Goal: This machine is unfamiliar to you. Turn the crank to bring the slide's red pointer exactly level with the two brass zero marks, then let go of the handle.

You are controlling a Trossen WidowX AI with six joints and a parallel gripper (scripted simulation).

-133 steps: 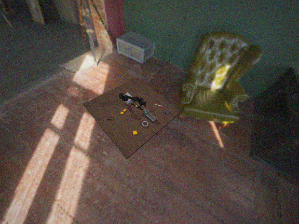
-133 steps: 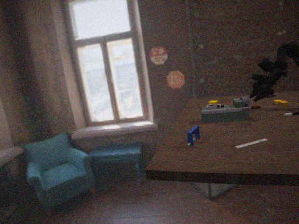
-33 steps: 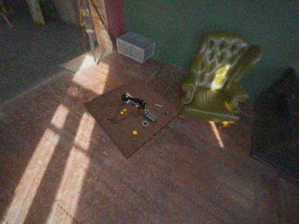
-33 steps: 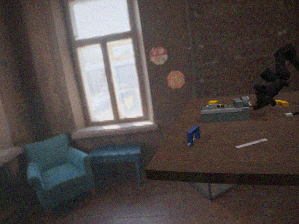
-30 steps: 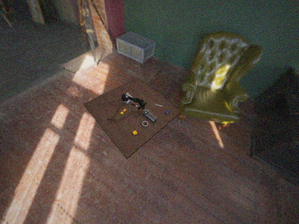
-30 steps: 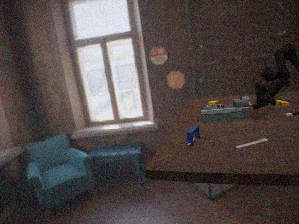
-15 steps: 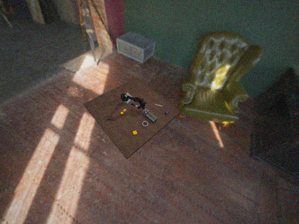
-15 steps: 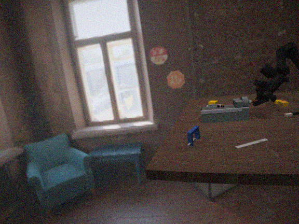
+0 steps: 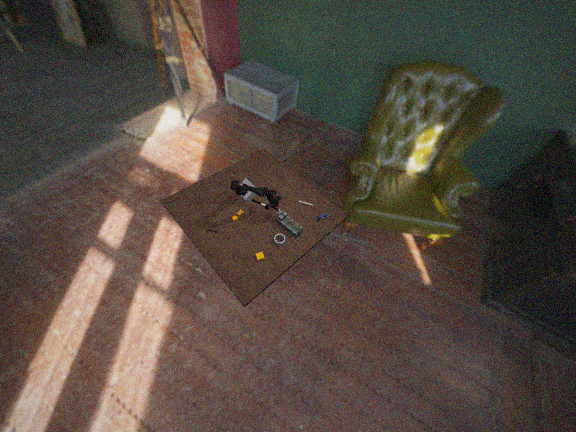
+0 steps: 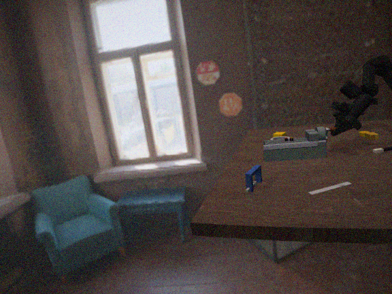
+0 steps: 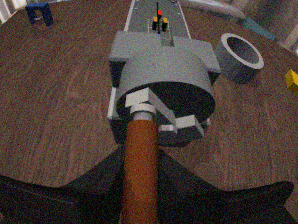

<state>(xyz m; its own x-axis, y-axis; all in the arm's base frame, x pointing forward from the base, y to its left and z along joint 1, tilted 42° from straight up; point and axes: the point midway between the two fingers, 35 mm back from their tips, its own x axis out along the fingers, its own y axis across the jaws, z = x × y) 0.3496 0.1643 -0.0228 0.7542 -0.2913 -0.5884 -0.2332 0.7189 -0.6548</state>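
My gripper tip is 19 cm short of the red pointer, 2 cm to the right of it and 1 cm above it. Also, from my gripper tip: blue u-shaped piece 26 cm ahead, 36 cm to the left, 6 cm below; white strip 2 cm ahead, 34 cm to the left, 9 cm below; crank handle 2 cm behind, 2 cm above.
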